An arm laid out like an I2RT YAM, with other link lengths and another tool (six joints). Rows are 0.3 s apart.
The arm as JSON. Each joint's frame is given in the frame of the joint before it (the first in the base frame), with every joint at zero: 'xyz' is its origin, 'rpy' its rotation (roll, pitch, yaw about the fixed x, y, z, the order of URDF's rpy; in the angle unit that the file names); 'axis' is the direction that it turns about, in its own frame. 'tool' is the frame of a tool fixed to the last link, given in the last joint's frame.
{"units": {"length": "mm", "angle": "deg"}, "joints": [
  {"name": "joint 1", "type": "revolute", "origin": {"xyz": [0.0, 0.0, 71.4], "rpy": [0.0, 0.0, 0.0]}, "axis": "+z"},
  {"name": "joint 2", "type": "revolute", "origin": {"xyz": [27.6, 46.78, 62.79], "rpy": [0.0, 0.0, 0.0]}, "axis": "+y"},
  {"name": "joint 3", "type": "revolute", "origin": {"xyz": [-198.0, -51.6, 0.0], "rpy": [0.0, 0.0, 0.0]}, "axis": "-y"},
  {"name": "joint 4", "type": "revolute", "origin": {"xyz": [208.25, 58.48, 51.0], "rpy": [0.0, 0.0, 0.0]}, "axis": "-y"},
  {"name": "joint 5", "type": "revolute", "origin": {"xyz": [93.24, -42.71, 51.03], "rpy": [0.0, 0.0, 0.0]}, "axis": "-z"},
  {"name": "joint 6", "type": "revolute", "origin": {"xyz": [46.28, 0.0, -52.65], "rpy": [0.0, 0.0, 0.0]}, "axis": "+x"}
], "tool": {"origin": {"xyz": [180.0, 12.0, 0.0], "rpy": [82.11, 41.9, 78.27]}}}
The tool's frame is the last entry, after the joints.
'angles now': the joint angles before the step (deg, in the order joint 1, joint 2, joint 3, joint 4, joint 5, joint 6). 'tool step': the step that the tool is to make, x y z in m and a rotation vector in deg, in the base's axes. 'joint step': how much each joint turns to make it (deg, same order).
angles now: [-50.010 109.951 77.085 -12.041 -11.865 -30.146]
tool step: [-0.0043 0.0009 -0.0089 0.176 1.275 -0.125]
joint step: [0.005 0.523 -0.544 0.008 0.707 -0.524]
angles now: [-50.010 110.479 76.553 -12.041 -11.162 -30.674]
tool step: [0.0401 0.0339 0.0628 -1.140 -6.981 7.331]
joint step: [3.338 -5.873 2.556 -2.805 -5.962 0.532]
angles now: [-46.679 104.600 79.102 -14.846 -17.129 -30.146]
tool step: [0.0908 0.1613 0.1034 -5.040 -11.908 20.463]
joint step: [19.149 -10.288 0.010 2.794 -2.904 1.937]
